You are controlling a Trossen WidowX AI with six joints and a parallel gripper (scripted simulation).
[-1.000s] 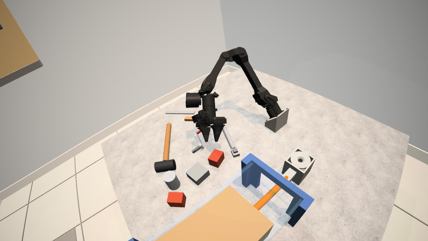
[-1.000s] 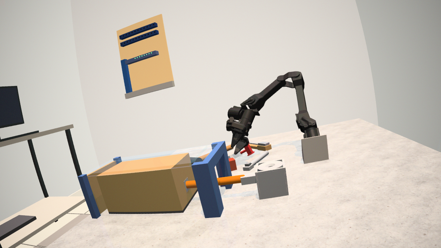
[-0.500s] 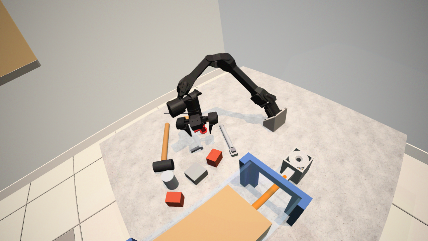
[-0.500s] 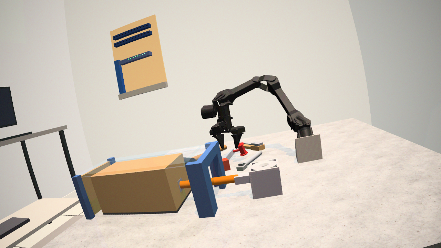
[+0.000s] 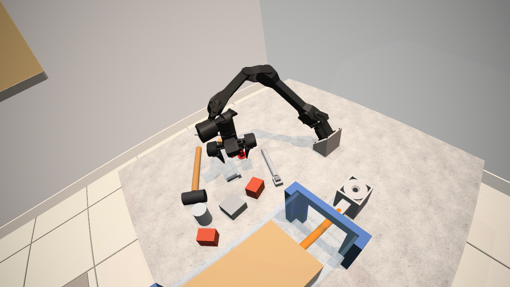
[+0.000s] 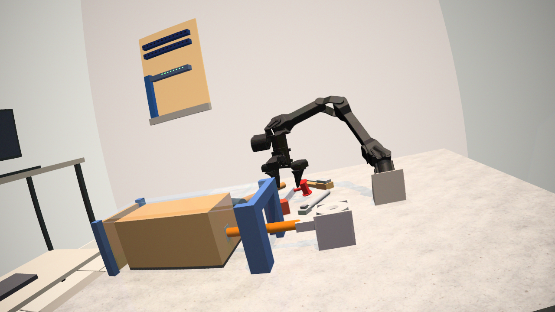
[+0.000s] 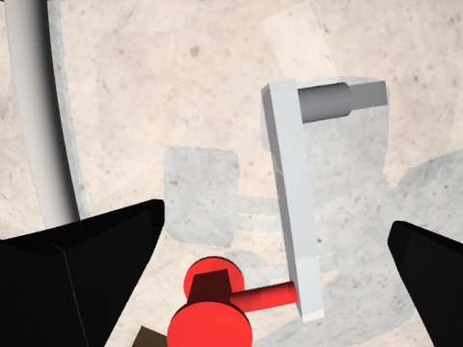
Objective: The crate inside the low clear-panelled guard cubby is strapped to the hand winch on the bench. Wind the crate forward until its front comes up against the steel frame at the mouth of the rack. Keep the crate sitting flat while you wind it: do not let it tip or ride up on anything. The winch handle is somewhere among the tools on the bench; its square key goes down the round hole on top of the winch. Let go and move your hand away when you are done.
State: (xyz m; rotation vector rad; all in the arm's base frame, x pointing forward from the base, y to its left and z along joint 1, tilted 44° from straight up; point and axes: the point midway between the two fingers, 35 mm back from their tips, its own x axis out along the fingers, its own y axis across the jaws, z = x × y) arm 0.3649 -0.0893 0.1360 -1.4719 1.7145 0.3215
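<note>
Now: the crank handle 2 cm to the right of my gripper tip and 3 cm below it. From my gripper tip the other things lie so: brush (9 cm behind, 16 cm to the right, 4 cm below); red knob (4 cm behind, 5 cm to the right, 2 cm below); grey block (11 cm ahead, 16 cm to the left, 4 cm below).
</note>
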